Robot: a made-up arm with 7 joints.
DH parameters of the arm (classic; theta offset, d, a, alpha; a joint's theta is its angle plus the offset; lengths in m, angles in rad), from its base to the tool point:
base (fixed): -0.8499 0 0.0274 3.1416
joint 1: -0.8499 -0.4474 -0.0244 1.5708
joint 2: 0 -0.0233 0.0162 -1.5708
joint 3: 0 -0.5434 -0.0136 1.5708
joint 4: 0 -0.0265 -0.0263 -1.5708
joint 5: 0 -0.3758 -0.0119 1.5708
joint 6: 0 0.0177 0.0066 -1.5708
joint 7: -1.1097 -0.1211 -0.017 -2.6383
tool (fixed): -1.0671 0.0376 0 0
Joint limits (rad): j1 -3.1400..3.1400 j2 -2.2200..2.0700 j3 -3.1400..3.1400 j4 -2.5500..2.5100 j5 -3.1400..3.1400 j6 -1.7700..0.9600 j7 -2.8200..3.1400
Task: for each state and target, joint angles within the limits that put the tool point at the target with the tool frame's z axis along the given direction. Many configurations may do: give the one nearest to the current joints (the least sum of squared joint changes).
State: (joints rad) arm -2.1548 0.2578 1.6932 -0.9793 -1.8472 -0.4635 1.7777
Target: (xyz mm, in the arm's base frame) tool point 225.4 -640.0 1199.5 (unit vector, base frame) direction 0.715 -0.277 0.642
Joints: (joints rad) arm -2.2350 -0.4510 1.2601 -0.7010 -2.1916 -0.6994 1.7622
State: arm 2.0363 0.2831 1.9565 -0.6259 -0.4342 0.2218 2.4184
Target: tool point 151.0 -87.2 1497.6 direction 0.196 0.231 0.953
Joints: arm 1.6502 0.0471 1.6863 -0.2178 -0.7655 0.2548 2.0934
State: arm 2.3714 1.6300 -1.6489 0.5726 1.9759 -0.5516 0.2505
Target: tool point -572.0 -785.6 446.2 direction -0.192 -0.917 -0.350
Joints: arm 2.5633 1.6080 -1.8179 0.7921 1.4937 0.0029 -0.2073
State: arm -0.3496 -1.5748 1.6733 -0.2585 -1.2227 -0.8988 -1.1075
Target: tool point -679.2 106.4 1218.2 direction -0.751 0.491 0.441
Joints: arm -0.0644 -0.6084 1.6625 -0.2273 -1.3825 -0.9131 -0.9833
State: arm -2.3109 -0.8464 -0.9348 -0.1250 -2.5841 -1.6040 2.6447
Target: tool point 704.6 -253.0 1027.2 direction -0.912 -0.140 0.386
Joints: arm -2.7044 -1.0276 -1.0047 -0.2039 -2.6507 -1.7305 2.6018
